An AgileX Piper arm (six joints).
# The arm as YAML. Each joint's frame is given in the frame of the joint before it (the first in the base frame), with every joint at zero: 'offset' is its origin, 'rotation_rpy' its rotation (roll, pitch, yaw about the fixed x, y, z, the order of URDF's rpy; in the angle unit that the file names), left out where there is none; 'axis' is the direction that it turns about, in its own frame. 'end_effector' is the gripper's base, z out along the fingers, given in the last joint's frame.
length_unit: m
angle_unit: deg
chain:
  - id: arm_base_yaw
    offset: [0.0, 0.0, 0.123]
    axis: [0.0, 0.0, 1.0]
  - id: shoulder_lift
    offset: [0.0, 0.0, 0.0]
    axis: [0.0, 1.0, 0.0]
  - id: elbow
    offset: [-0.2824, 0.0, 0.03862]
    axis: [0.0, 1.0, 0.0]
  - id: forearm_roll
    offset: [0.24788, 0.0, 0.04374]
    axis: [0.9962, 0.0, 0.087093]
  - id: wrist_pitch
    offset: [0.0, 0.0, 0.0]
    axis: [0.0, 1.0, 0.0]
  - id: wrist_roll
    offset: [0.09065, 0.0, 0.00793]
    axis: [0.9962, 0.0, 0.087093]
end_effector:
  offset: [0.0, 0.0, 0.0]
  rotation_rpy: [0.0, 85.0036, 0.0]
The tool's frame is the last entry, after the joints.
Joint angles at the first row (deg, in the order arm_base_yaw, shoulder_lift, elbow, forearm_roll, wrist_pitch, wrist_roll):
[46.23, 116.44, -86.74, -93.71, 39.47, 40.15]
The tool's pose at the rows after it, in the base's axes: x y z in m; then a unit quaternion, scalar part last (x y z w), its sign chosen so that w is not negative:
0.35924, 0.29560, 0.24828, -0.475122, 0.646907, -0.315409, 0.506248
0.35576, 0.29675, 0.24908, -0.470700, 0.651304, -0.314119, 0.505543
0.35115, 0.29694, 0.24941, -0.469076, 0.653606, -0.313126, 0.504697
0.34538, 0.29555, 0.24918, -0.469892, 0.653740, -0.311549, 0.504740
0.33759, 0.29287, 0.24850, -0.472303, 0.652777, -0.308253, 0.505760
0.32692, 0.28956, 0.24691, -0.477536, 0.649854, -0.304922, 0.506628
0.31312, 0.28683, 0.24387, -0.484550, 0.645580, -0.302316, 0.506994
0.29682, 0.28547, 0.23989, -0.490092, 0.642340, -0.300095, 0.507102
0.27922, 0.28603, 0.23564, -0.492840, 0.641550, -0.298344, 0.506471
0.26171, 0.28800, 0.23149, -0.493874, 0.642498, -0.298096, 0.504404
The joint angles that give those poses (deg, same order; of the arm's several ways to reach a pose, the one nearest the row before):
[46.69, 116.35, -86.75, -92.88, 40.20, 40.27]
[47.23, 116.06, -86.53, -92.12, 40.96, 40.41]
[47.75, 115.48, -85.71, -91.83, 41.53, 40.78]
[48.21, 114.51, -84.09, -92.26, 41.78, 41.71]
[48.73, 113.08, -81.64, -93.23, 41.80, 43.27]
[49.50, 111.27, -78.37, -94.64, 41.87, 45.18]
[50.74, 109.33, -74.60, -96.21, 42.36, 47.35]
[52.56, 107.51, -70.83, -97.37, 43.53, 49.63]
[54.93, 106.06, -67.59, -97.58, 45.39, 51.58]
[57.63, 105.03, -65.06, -96.85, 47.71, 52.92]

